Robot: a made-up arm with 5 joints.
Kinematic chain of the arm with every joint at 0, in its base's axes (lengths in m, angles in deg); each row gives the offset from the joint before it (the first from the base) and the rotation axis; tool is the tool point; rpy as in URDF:
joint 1: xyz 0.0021 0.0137 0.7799 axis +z
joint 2: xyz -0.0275 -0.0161 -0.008 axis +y
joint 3: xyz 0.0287 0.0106 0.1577 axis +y
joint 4: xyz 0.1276 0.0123 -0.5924 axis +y
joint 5: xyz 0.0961 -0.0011 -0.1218 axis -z
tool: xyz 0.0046 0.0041 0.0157 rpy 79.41 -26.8 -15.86
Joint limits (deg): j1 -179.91..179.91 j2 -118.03..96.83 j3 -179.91..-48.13 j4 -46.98..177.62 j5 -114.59..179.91
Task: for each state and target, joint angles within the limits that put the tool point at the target. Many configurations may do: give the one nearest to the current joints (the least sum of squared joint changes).
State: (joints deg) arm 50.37 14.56 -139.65 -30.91 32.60
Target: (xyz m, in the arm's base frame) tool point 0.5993 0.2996 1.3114
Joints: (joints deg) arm 25.01 29.47 -134.52 -11.97 32.84
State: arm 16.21 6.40 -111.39 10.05 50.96
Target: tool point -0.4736 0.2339 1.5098
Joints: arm -24.32 -42.90 -152.22 -5.07 50.46
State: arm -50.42 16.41 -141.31 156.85 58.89
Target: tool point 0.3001 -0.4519 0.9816
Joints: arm -57.78 21.85 -118.89 172.61 58.93
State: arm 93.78 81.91 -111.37 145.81 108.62
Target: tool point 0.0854 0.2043 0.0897
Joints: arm 66.37 96.83 -105.04 113.64 107.68
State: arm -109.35 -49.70 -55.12 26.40 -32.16
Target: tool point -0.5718 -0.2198 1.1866
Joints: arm -158.93 -30.37 -67.21 25.92 -31.22
